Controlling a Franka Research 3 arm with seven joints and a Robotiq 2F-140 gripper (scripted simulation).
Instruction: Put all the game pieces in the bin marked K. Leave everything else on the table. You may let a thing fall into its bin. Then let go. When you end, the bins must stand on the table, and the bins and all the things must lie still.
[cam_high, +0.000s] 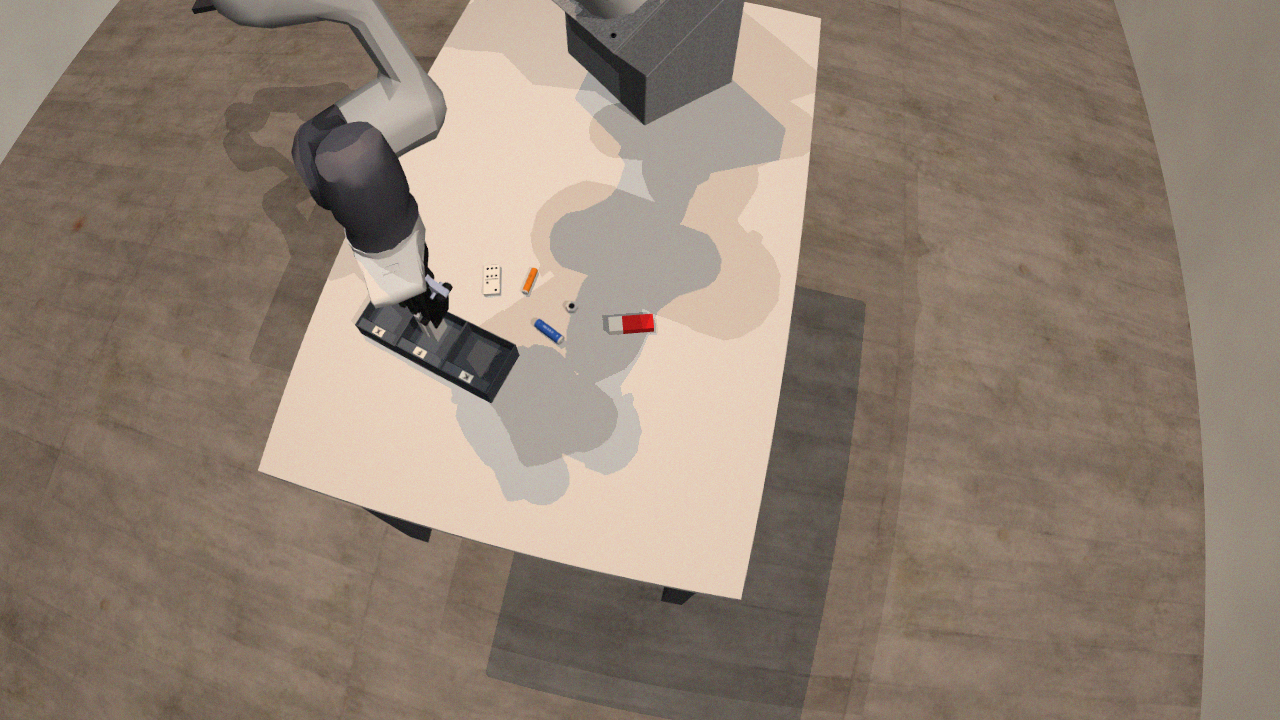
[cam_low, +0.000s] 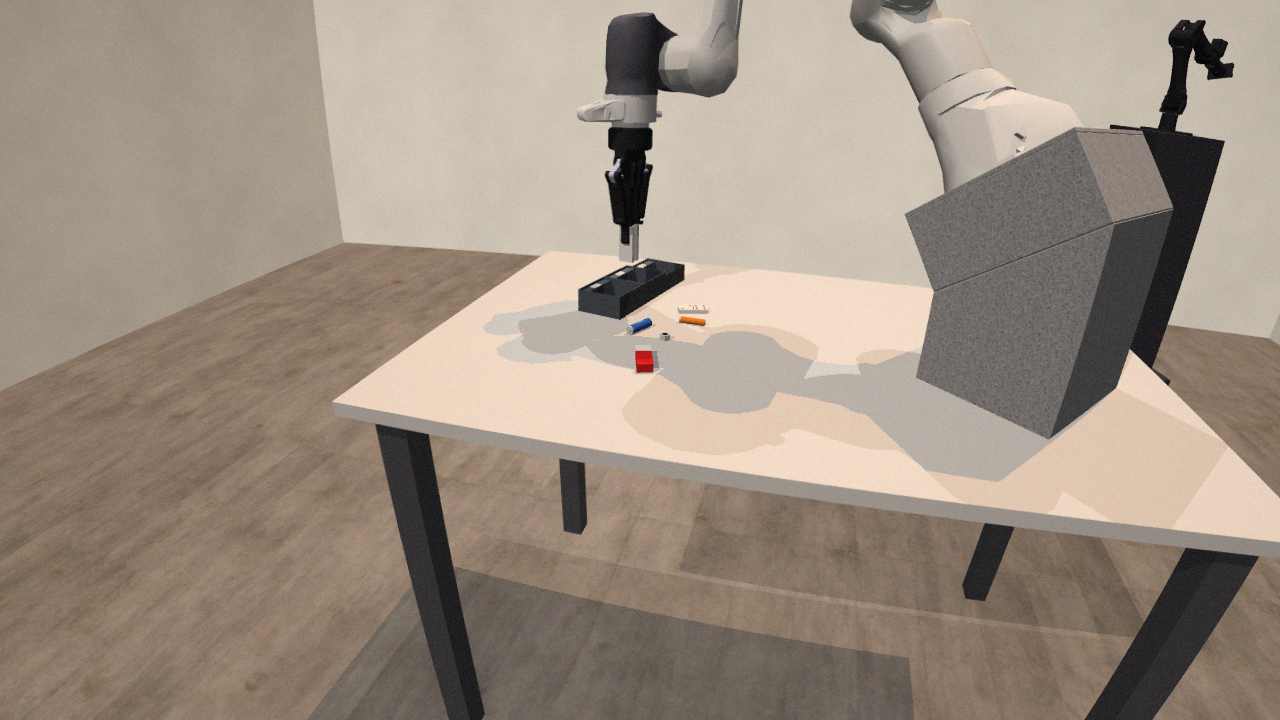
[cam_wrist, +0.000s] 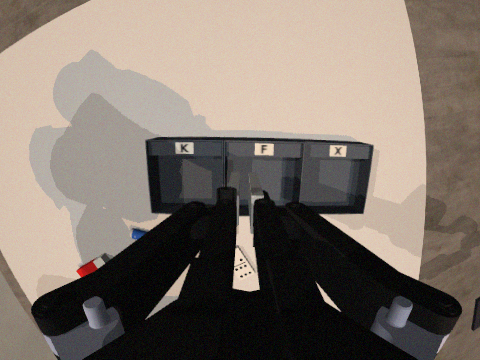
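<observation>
My gripper is now 120 mm past the white domino, 100 mm above it and 60 mm to the right of it. Round my hand: tray 80 mm below, 20 mm to the right, 10 mm behind; orange battery 120 mm to the left, 110 mm behind, 100 mm below; blue battery 160 mm to the left, 100 mm below, 30 mm behind.
</observation>
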